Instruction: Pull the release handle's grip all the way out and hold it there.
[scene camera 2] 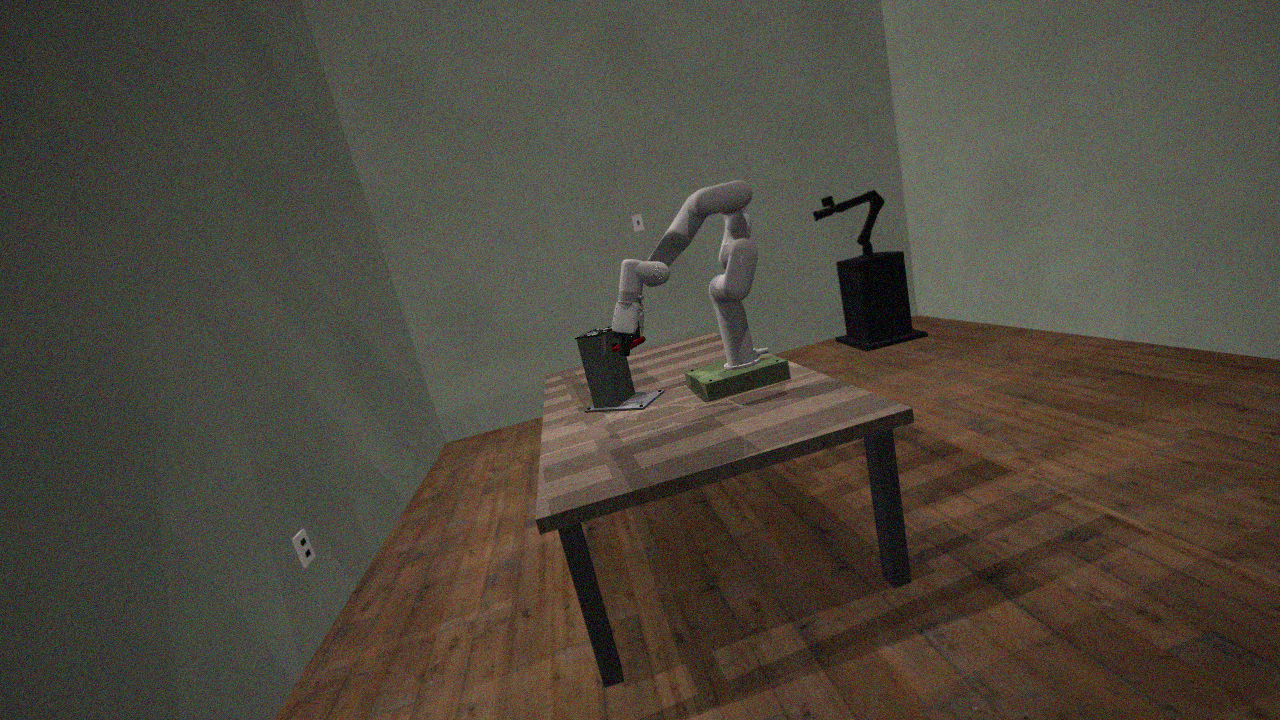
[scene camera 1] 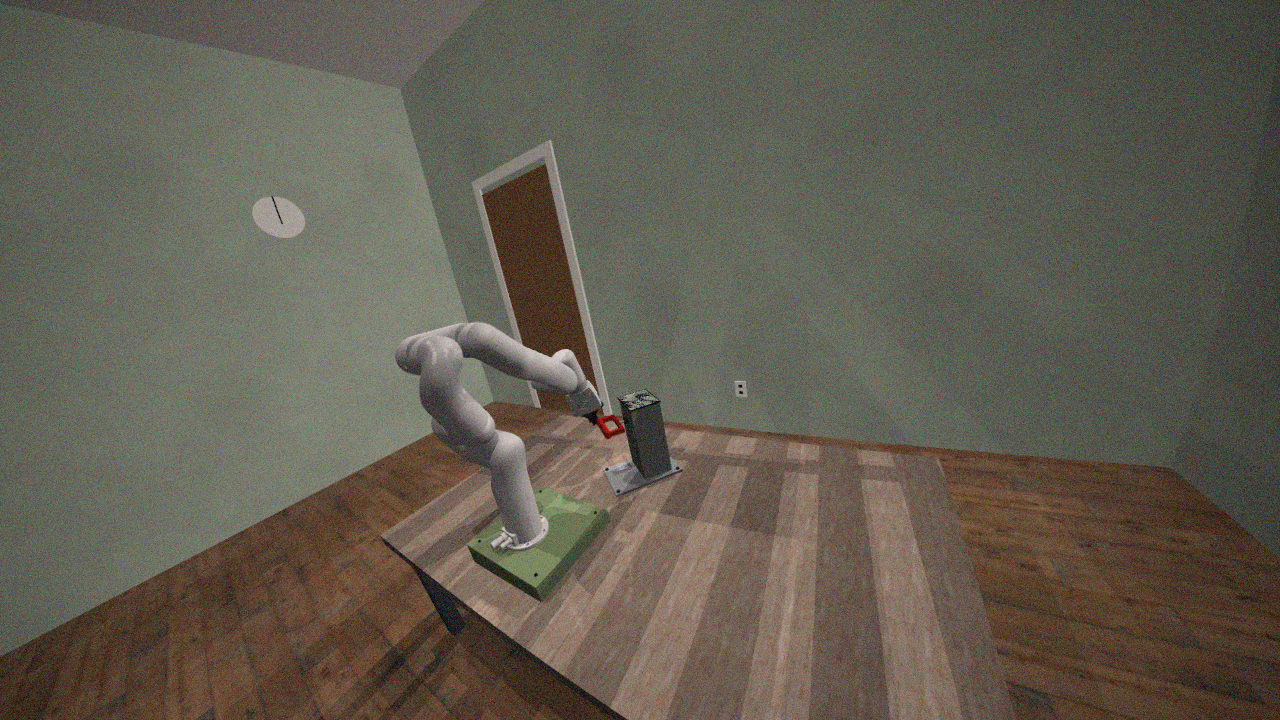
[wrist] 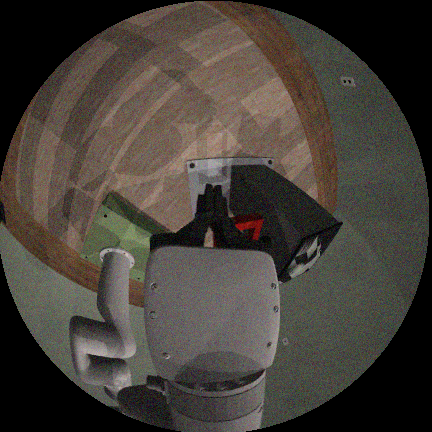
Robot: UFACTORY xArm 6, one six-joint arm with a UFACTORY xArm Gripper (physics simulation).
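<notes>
The release handle's red loop-shaped grip stands out from the side of a dark grey upright housing. My gripper points down and is shut, with its black fingertips together and nothing between them. It is right beside the grip, on the side away from the housing. In the wrist view part of the grip shows to the right of the fingers, and the rest is hidden behind them. I cannot tell whether finger and grip touch.
The housing stands on a light grey bolted plate on the wooden table. The arm stands on a green base block near it. A black pedestal with a black arm stands on the floor.
</notes>
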